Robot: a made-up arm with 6 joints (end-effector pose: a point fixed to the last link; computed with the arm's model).
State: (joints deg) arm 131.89 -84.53 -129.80 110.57 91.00 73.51
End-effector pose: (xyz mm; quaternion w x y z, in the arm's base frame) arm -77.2 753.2 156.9 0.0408 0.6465 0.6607 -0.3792
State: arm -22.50 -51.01 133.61 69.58 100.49 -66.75
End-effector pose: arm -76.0 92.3 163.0 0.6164 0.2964 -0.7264 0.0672
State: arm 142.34 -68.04 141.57 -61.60 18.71 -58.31
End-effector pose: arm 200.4 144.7 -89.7 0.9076 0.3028 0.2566 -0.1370
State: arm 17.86 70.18 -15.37 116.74 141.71 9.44
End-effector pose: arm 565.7 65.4 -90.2 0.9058 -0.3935 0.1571 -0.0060
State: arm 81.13 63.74 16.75 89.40 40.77 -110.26
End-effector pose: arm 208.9 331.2 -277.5 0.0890 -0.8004 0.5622 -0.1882
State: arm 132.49 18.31 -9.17 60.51 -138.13 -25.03
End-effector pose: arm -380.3 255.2 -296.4 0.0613 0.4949 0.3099 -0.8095
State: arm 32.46 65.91 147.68 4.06 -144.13 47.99
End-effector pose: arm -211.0 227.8 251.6 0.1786 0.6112 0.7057 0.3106
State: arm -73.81 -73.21 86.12 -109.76 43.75 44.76
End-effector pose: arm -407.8 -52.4 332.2 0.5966 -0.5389 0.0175 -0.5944
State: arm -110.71 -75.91 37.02 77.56 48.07 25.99
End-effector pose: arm -148.1 -56.4 592.5 0.1427 0.4463 -0.8810 0.0652
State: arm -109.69 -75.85 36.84 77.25 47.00 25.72
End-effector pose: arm -139.3 -56.1 595.7 0.1561 0.4422 -0.8813 0.0582
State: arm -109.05 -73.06 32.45 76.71 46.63 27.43
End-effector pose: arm -147.7 -37.3 620.3 0.1699 0.4093 -0.8941 0.0642
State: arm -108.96 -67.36 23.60 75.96 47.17 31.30
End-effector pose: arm -166.0 6.8 664.9 0.1855 0.3472 -0.9154 0.0842
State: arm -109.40 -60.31 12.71 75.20 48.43 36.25
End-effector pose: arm -174.3 67.3 712.4 0.2043 0.2757 -0.9328 0.1096
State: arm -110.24 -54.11 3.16 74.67 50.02 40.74
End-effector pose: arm -167.7 121.2 746.6 0.2216 0.2188 -0.9413 0.1305
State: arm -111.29 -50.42 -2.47 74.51 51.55 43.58
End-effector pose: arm -162.2 151.5 762.4 0.2282 0.1899 -0.9442 0.1429
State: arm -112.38 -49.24 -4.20 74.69 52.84 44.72
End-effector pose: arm -168.3 160.9 764.7 0.2220 0.1847 -0.9457 0.1494
